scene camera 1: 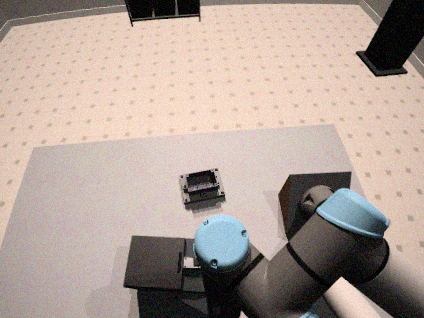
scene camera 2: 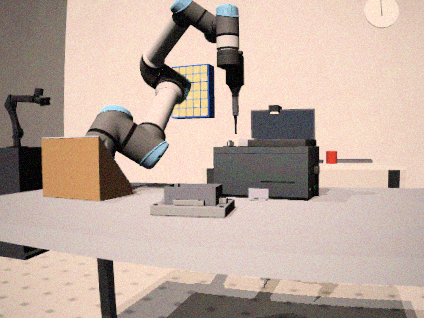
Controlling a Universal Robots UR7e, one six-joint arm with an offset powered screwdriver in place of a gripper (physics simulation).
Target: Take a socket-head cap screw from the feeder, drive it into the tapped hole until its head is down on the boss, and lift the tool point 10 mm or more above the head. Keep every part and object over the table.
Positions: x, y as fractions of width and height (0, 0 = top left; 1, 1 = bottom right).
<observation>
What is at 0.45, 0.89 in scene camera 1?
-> A dark screw feeder.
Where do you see a base plate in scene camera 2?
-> At 0.38, 0.66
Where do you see a dark screw feeder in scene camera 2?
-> At 0.56, 0.53
</observation>
